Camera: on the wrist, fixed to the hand. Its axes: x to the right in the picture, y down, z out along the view.
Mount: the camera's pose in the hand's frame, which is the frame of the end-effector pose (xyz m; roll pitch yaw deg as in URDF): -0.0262 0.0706 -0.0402 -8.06 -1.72 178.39
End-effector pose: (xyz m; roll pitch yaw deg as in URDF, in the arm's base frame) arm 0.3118 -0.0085 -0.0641 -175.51 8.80 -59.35
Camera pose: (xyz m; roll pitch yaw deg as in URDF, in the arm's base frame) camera 0.2380 -0.0283 -0.0259 167.22 -6.96 122.13
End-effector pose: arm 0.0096 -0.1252 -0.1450 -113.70 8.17 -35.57
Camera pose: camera -0.0550 -0.1591 -0.1893 105.73 -6.00 143.50
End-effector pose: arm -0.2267 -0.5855 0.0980 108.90 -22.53 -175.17
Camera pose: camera -0.1708 -0.5960 0.1617 -116.12 21.55 7.14
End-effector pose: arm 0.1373 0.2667 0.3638 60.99 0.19 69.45
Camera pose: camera 0.0632 0.2667 0.4061 -69.09 -2.43 -109.83
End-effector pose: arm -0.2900 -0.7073 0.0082 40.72 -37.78 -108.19
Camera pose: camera -0.2048 -0.7034 0.0045 -48.88 35.43 71.69
